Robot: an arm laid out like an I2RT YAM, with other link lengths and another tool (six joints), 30 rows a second.
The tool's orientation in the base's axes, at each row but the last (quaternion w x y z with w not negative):
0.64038 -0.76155 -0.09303 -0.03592
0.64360 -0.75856 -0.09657 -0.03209
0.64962 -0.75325 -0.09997 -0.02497
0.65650 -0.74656 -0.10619 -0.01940
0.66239 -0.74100 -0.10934 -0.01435
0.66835 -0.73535 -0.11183 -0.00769
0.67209 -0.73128 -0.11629 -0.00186
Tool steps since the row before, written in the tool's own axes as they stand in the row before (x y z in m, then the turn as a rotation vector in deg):
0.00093 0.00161 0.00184 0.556 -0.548 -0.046
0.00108 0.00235 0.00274 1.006 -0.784 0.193
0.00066 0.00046 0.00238 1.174 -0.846 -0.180
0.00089 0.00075 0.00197 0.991 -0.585 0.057
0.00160 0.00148 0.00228 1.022 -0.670 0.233
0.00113 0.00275 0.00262 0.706 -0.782 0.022
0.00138 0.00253 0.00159 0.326 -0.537 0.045
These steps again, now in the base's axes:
0.00110 0.00163 -0.00172 0.445 0.097 0.636
0.00129 0.00245 -0.00256 0.823 0.415 0.902
0.00051 0.00236 -0.00071 1.011 0.077 1.048
0.00079 0.00197 -0.00085 0.854 0.256 0.730
0.00155 0.00233 -0.00146 0.847 0.442 0.797
0.00122 0.00253 -0.00280 0.549 0.194 0.878
0.00154 0.00162 -0.00242 0.218 0.136 0.575

